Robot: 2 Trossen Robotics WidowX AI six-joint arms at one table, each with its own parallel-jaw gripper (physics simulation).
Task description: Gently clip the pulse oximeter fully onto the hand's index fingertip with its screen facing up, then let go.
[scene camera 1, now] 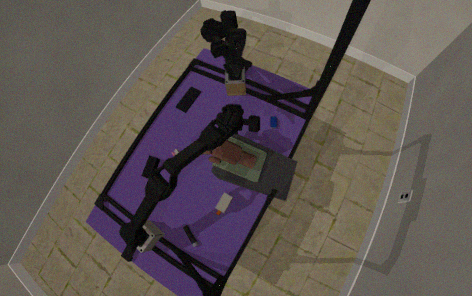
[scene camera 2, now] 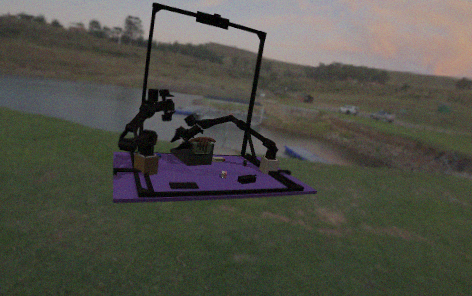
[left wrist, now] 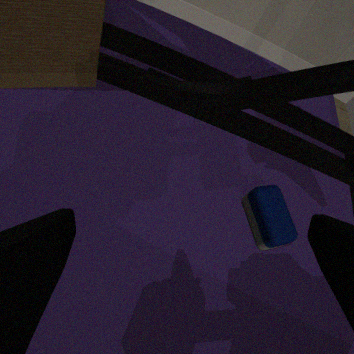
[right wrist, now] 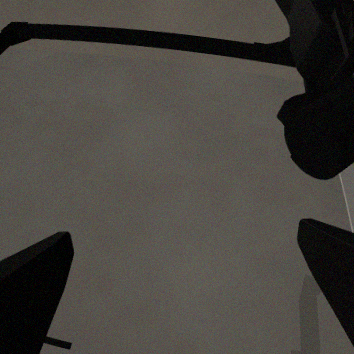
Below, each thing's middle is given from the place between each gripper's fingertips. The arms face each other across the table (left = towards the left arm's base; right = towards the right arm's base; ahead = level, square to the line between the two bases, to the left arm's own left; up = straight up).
Scene:
Right now my right hand is 28 cm above the green-grey block [scene camera 1: 253, 174], 22 cm to the right of it and 10 cm past it. Also, from my right hand: dark grey plate [scene camera 1: 278, 170]: 36 cm below, 20 cm to the left, 17 cm behind; blue pulse oximeter [left wrist: 270, 222]: 39 cm below, 14 cm behind, 5 cm to the right.
My left hand is 110 mm past the blue pulse oximeter, 110 mm above it and 80 mm to the left of it. From my left hand the other things lie so: green-grey block (190 mm to the left, 70 mm behind); then dark grey plate (180 mm to the left, 130 mm behind, 90 mm below).

